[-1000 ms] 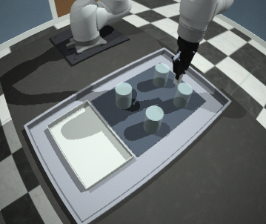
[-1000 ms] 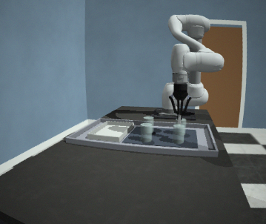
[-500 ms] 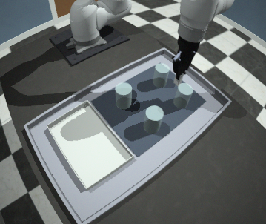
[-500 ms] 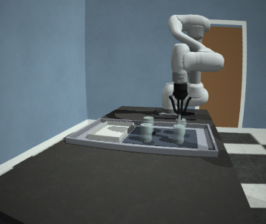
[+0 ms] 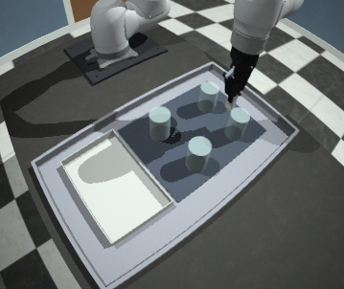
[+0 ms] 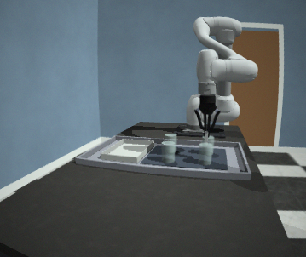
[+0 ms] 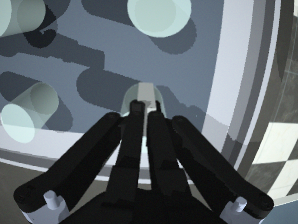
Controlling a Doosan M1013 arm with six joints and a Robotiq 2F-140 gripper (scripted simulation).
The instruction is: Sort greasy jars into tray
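Now: the steel table top 20 cm to the right of my hand and 12 cm below it. Also, from my hand: tray: 42 cm to the right, 11 cm below, 2 cm ahead; then drying mat: 12 cm below, 10 cm to the right, 3 cm behind.
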